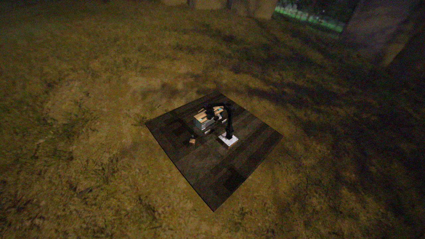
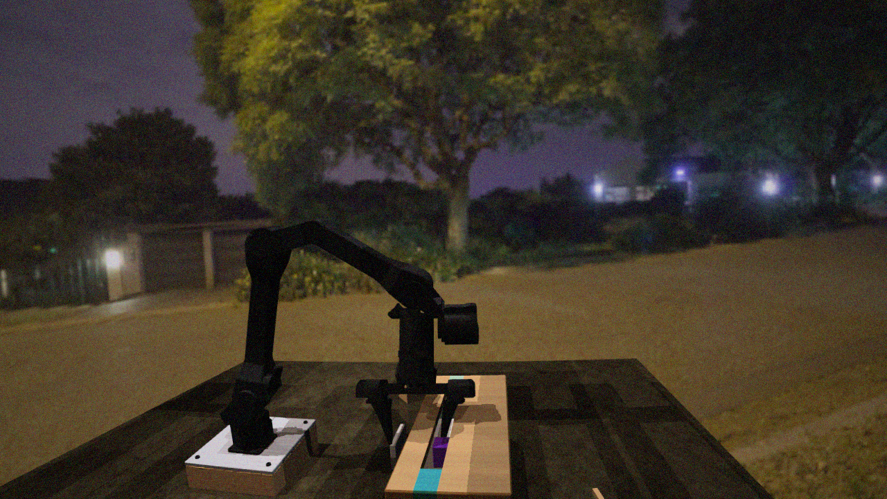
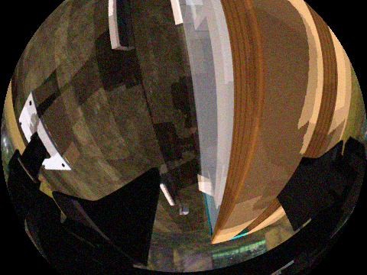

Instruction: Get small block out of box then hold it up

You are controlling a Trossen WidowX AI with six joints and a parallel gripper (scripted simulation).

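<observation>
My gripper tip is 50 mm short of the purple block and 20 mm to the left of it. The rest, counted from my gripper tip: tan block (100 mm behind, 390 mm to the left, 60 mm below); box (30 mm ahead, 20 mm below).
</observation>
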